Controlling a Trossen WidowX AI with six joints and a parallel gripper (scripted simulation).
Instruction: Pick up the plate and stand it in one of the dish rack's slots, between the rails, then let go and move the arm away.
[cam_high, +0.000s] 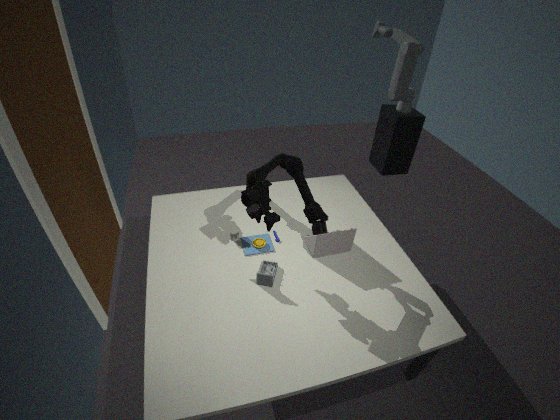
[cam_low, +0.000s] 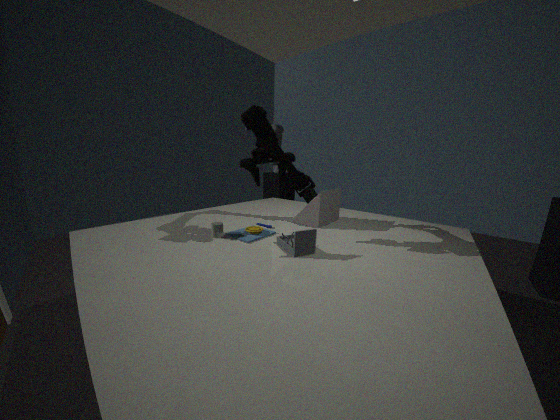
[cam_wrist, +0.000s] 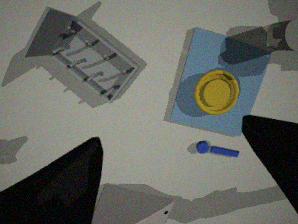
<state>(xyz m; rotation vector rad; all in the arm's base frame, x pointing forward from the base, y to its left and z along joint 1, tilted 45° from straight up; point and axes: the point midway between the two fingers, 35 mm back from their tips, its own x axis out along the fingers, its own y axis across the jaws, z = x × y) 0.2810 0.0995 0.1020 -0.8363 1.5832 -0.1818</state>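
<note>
Now: the plate 18 cm below my gripper tip, 8 cm to the right of it and 1 cm ahead of it. Round my gripper tip: blue mat (19 cm below, 8 cm to the right, 2 cm ahead); grey dish rack (17 cm below, 12 cm to the left).
</note>
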